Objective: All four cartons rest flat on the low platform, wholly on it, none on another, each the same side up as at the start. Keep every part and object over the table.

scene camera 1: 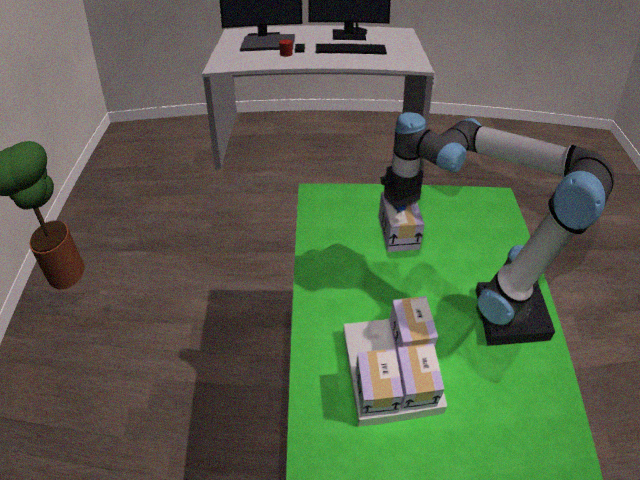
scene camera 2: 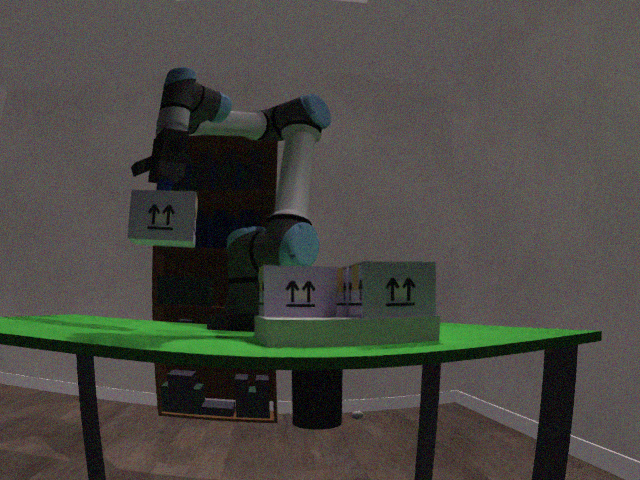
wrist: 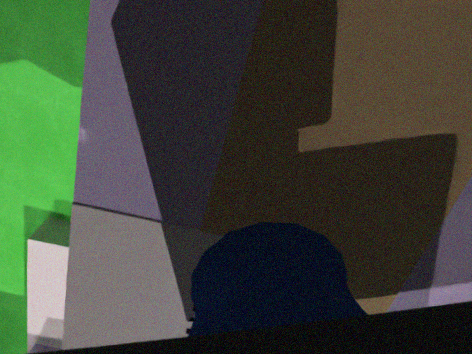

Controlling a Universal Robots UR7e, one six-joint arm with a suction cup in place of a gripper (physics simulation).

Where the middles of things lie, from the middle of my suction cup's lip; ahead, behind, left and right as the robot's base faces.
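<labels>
From my suction cup, the low platform (scene camera 2: 271, 331) is 28 cm below, then 37 cm to the left and 6 cm ahead.
</labels>
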